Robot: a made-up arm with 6 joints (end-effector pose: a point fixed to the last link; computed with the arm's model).
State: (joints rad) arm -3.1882 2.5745 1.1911 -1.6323 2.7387 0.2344
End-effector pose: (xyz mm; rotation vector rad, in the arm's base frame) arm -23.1 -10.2 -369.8 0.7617 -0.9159 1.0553
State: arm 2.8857 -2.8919 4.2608 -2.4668 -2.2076 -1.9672
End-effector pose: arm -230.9 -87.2 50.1 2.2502 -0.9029 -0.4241
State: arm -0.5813 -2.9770 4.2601 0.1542 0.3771 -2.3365
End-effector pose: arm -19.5 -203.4 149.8 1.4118 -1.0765 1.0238
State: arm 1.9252 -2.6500 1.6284 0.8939 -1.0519 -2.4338
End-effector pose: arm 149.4 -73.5 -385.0 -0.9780 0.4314 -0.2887
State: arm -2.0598 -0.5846 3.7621 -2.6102 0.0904 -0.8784
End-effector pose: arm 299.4 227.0 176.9 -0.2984 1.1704 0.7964
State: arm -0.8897 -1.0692 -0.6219 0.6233 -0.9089 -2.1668
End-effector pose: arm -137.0 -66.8 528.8 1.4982 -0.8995 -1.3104
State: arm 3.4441 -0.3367 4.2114 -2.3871 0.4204 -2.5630
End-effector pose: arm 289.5 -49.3 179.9 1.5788 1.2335 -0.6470
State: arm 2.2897 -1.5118 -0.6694 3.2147 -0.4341 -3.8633
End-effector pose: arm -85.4 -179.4 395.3 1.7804 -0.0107 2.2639
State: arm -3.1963 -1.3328 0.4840 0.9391 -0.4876 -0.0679
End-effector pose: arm 487.2 81.5 480.7 1.4055 -0.4408 1.7515
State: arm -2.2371 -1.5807 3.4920 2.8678 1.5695 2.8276
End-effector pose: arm 219.8 -5.4 -73.6 -2.8645 -0.8476 0.5960
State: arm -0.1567 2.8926 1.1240 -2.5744 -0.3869 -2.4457
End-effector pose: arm -58.5 165.4 -350.8 -0.7562 1.1639 0.8702
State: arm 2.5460 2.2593 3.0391 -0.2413 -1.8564 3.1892
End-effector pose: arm -270.0 397.5 168.1 0.3104 2.0803 -0.3849
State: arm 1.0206 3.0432 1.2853 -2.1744 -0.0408 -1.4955
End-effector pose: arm -179.1 -93.5 -349.9 1.7698 0.3869 -2.0469
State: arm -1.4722 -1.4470 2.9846 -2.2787 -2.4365 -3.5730
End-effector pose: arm 70.4 496.9 -22.6 0.3794 -0.8550 -0.5076
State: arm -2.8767 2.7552 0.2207 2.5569 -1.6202 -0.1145
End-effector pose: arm 107.7 -128.8 -325.0 0.4038 2.2717 0.3643
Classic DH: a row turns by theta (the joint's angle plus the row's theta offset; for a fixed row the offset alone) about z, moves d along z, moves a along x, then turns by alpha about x. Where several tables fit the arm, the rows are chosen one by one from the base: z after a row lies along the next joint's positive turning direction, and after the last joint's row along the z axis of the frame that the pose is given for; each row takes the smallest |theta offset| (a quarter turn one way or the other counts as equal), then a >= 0, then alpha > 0; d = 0 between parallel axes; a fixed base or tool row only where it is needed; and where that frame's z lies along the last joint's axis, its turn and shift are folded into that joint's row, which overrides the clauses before.
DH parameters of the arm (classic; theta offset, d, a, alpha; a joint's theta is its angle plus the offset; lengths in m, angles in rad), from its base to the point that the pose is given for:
joint 1: 0 0.1766 0 -1.5708
joint 2: -1.5708 0 0.2777 3.1416
joint 3: 0 0 0 -1.5708
joint 4: 0 -0.2831 0 1.5708
joint 5: 0 0.1829 0 -1.5708
joint 6: 1.5708 0 0 1.5708
tool (fixed): -1.5708 0 0 0

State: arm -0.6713 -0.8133 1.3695 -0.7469 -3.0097 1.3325
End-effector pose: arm -289.2 58.3 670.5 -1.5704 0.9870 0.4717
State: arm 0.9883 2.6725 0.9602 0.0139 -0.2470 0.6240
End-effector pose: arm 201.2 -27.0 -351.7 -1.3753 1.5882 1.2454
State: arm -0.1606 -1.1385 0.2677 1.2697 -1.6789 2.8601
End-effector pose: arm -381.9 6.9 600.8 -2.1951 1.9660 0.0517
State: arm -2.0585 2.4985 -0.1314 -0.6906 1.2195 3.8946
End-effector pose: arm -60.2 187.4 -82.7 -0.6606 1.4476 1.7041
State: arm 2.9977 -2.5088 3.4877 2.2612 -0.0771 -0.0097
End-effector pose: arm -162.4 -94.2 7.9 0.4285 2.6875 -1.2962
